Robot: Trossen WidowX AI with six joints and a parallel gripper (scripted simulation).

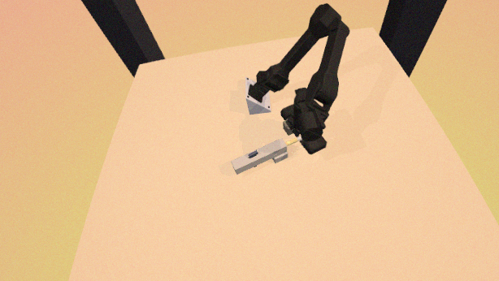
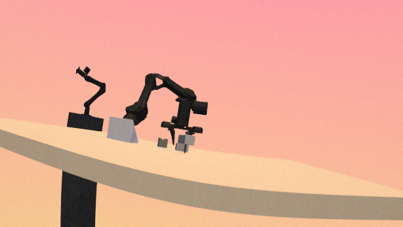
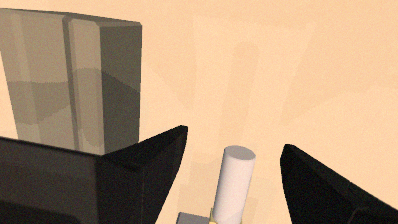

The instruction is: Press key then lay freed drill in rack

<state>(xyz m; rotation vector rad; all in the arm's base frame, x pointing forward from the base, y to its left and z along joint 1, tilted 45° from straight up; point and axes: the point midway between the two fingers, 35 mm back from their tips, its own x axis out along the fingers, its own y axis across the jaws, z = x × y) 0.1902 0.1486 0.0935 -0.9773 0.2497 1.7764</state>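
Right now the pale cylindrical drill is 5 cm to the right of my gripper tip, 3 cm ahead of it and 3 cm above it. Round my gripper tip: blue key (15 cm to the right, 9 cm ahead, 4 cm above); grey housing block (13 cm to the right, 8 cm ahead, 3 cm above); notched rack (7 cm behind, 3 cm to the right).
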